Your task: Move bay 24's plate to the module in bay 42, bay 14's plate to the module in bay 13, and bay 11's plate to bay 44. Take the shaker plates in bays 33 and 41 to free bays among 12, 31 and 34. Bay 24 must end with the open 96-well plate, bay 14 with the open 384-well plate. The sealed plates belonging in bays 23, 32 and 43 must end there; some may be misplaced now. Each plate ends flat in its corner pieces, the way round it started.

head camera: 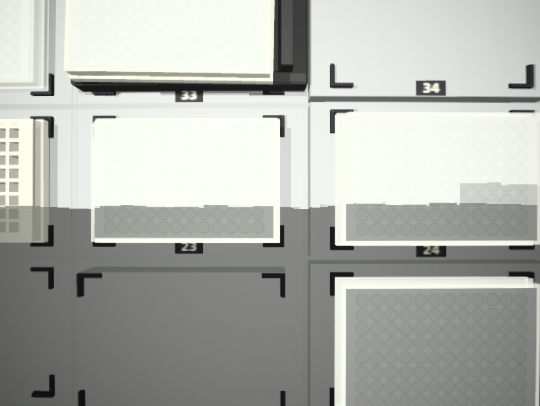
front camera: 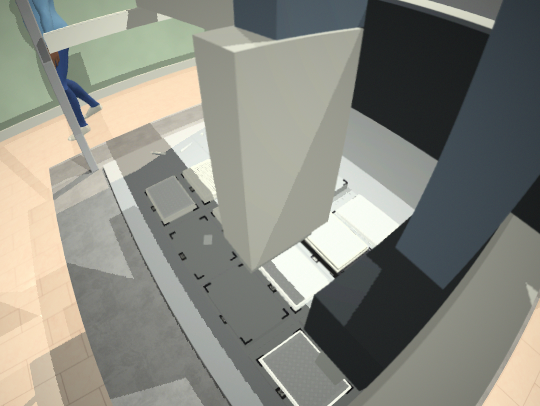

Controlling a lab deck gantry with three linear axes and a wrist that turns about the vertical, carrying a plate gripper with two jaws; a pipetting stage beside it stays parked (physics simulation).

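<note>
My gripper is there in the pictures, and along with it I see a bay 34, a bay 13 module and a 384-well plate.
</note>
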